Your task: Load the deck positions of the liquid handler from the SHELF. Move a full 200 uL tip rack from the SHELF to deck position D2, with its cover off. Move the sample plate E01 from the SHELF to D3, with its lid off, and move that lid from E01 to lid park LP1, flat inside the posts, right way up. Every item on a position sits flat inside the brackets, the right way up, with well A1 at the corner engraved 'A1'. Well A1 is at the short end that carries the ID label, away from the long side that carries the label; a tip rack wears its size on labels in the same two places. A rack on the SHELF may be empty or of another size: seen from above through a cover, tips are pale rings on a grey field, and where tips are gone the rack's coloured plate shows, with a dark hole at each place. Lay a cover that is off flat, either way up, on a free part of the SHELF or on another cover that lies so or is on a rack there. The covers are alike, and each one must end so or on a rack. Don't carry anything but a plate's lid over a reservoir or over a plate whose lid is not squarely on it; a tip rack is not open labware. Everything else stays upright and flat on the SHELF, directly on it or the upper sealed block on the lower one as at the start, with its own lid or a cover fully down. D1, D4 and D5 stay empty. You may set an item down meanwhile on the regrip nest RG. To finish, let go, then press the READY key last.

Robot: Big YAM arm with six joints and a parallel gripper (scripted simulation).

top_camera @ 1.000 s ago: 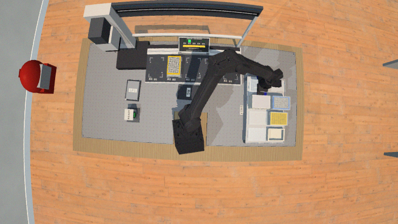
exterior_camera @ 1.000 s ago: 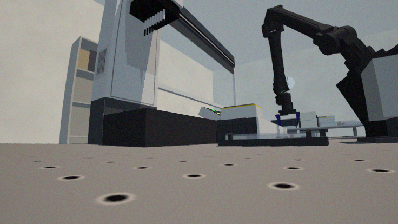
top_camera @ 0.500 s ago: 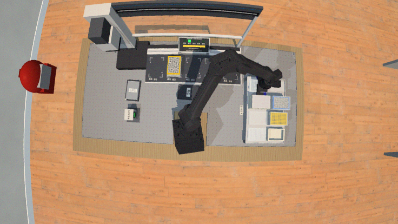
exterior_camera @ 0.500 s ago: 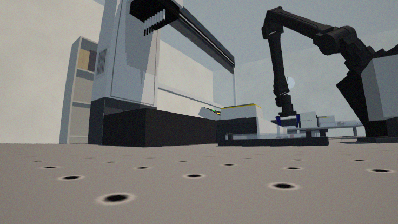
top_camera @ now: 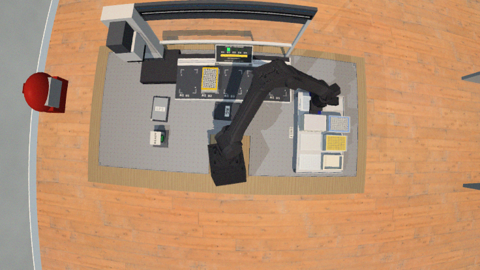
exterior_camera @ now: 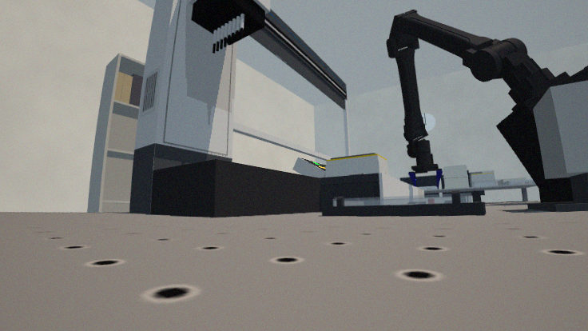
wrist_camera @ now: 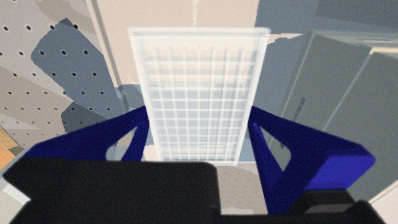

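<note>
My gripper is now 1 cm above the sample plate. Also, from my hand: shelf 17 cm behind, 6 cm to the right, 1 cm below; white sealed block 11 cm behind, 5 cm above, 1 cm to the left; shelf label 16 cm behind, 11 cm to the left, 7 cm below.
</note>
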